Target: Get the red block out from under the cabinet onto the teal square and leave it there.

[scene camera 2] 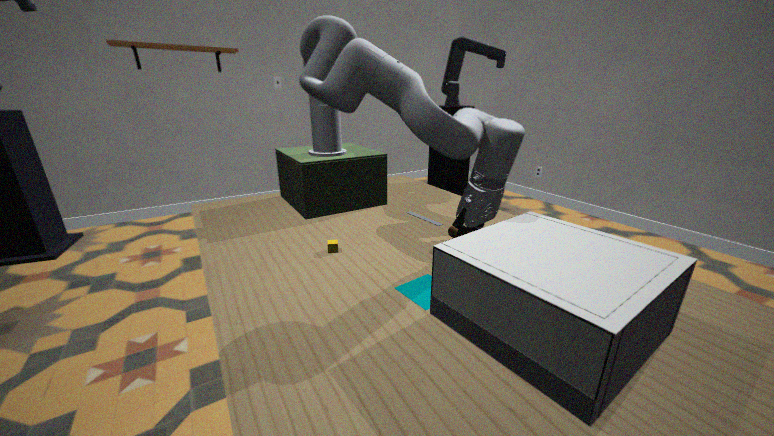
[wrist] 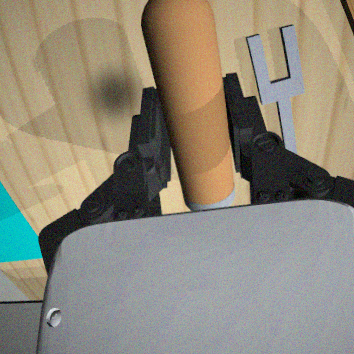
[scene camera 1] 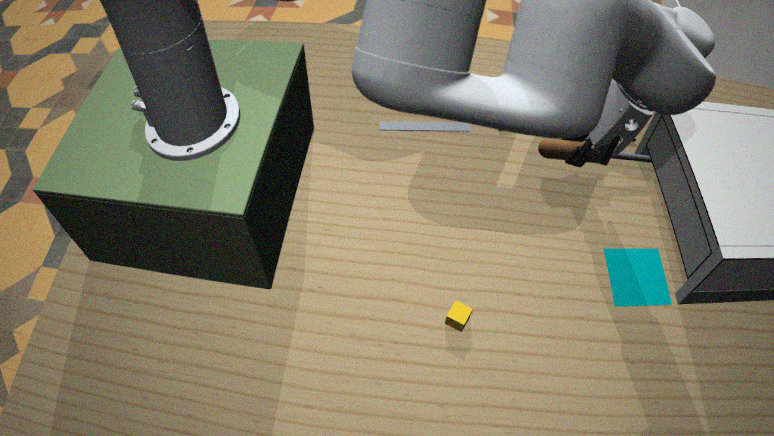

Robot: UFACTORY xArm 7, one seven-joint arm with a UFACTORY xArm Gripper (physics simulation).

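Places are measured from the arm's base along level axes (x left, y ahead, z down), in millimetres.
Pixels of known places: gripper, fingertip midpoint: [wrist: 193, 101] [scene camera 1: 570, 153]; arm's base, origin of the base link: [scene camera 2: 327, 153] [scene camera 1: 192, 123].
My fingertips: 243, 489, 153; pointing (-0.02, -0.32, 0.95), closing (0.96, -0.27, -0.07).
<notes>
Ahead of a thing's pixels: the offset from my fingertips to its top centre, as dx, dy, dz. "spot": to the spot under its first point.
The red block does not show in any view. The white-topped cabinet @[-27, +294, -109] [scene camera 1: 742, 178] [scene camera 2: 563, 265] stands at the right in both scene views. The teal square @[spot: -177, +135, +27] [scene camera 1: 637, 277] [scene camera 2: 414, 289] [wrist: 15, 232] lies flat on the table beside the cabinet's front. My gripper [scene camera 1: 590, 153] [scene camera 2: 462, 229] [wrist: 193, 101] is shut on the orange-brown handle of a hooked rod and holds it just in front of the cabinet, further back than the square. The grey rod [scene camera 1: 634, 157] runs from the handle @[+2, +9, -26] [scene camera 1: 555, 148] [wrist: 187, 45] toward the cabinet's open front; its hooked end is hidden.
A yellow block @[-315, -111, +2] [scene camera 1: 459, 314] [scene camera 2: 332, 246] sits on the table. A flat grey strip @[+3, -241, +26] [scene camera 1: 425, 126] [scene camera 2: 425, 218] lies near the back in scene camera 1. A fork-ended grey tool @[+75, +40, +19] [wrist: 282, 95] lies beside the gripper in the wrist view. The arm stands on a green-topped box [scene camera 1: 259, 178] [scene camera 2: 346, 186].
</notes>
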